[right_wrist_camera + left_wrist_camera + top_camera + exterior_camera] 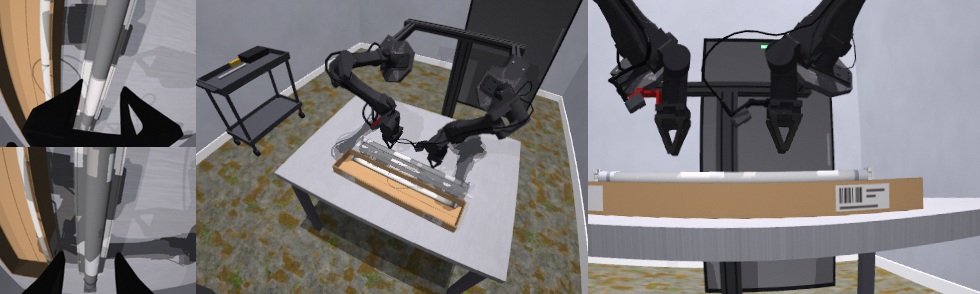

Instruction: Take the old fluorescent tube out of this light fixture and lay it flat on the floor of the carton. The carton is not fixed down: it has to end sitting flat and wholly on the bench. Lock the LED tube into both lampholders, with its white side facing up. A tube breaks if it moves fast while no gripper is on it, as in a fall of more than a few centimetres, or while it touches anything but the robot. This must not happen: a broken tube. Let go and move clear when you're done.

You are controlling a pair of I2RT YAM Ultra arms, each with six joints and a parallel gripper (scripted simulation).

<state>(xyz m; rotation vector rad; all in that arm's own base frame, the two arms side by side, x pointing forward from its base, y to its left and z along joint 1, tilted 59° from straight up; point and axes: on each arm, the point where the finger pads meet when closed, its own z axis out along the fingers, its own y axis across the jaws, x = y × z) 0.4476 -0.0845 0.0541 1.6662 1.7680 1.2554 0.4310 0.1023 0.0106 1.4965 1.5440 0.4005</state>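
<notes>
Right now the LED tube is 1 cm ahead of my right hand, 12 cm to the left of it and 6 cm below it. From my right hand the other things lie so: light fixture: 1 cm ahead, 12 cm to the left, 7 cm below; then carton: 16 cm ahead, 11 cm to the left, 10 cm below; then old fluorescent tube: 11 cm ahead, 11 cm to the left, 11 cm below.
The LED tube lies 120 mm to the right of my left hand, 60 mm below it and 10 mm behind it. The rest, counted from my left hand: light fixture: 120 mm to the right, 70 mm below, 10 mm behind; then carton: 140 mm ahead, 130 mm to the right, 100 mm below; then old fluorescent tube: 120 mm to the right, 110 mm below, 90 mm ahead.
</notes>
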